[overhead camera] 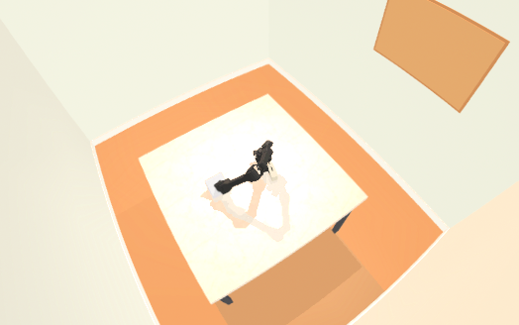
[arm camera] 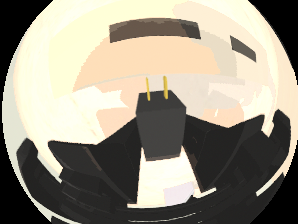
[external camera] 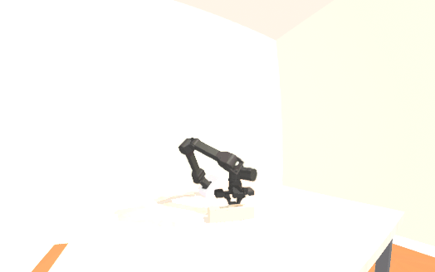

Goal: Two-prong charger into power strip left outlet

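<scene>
Right now my gripper tip is 10 mm to the left of the two-prong charger, 10 mm below it and 10 mm short of it.
</scene>
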